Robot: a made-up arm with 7 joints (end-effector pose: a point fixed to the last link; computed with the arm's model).
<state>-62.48 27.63 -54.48 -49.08 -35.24 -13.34 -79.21</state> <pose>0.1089 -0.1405 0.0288 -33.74 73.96 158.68</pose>
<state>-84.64 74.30 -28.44 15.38 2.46 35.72 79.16</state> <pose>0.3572 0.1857 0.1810 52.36 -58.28 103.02</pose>
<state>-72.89 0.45 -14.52 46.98 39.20 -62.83 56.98</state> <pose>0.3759 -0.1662 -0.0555 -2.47 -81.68 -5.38</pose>
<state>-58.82 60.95 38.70 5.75 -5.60 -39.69 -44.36</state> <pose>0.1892 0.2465 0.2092 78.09 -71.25 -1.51</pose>
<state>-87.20 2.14 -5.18 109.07 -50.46 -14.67 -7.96</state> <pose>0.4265 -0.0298 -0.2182 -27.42 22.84 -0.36</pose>
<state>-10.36 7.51 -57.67 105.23 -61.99 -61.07 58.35</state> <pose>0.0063 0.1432 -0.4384 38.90 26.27 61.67</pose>
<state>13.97 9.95 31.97 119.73 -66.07 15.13 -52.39</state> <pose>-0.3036 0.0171 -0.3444 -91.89 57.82 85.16</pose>
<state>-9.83 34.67 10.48 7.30 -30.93 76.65 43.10</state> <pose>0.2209 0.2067 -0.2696 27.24 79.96 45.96</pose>
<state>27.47 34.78 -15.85 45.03 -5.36 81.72 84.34</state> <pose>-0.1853 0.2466 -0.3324 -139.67 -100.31 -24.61</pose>
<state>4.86 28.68 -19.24 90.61 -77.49 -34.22 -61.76</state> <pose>-0.1134 0.2920 -0.3825 -19.61 46.12 8.82</pose>
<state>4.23 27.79 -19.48 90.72 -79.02 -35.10 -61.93</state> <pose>-0.1100 0.2868 -0.3864 -19.87 44.44 9.18</pose>
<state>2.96 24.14 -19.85 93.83 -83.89 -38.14 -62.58</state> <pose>-0.1165 0.2674 -0.3933 -20.26 41.67 12.49</pose>
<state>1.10 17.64 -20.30 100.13 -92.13 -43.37 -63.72</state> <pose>-0.1329 0.2322 -0.3994 -19.89 38.93 18.76</pose>
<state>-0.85 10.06 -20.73 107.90 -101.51 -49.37 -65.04</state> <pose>-0.1528 0.1902 -0.3978 -17.87 38.02 25.70</pose>
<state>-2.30 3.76 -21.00 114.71 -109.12 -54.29 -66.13</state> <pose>-0.1690 0.1555 -0.3888 -14.92 39.02 30.78</pose>
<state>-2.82 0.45 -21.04 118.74 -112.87 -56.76 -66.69</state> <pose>-0.1793 0.1380 -0.3799 -12.81 40.62 33.16</pose>
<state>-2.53 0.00 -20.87 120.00 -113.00 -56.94 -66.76</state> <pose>-0.1850 0.1361 -0.3754 -12.25 41.90 33.63</pose>
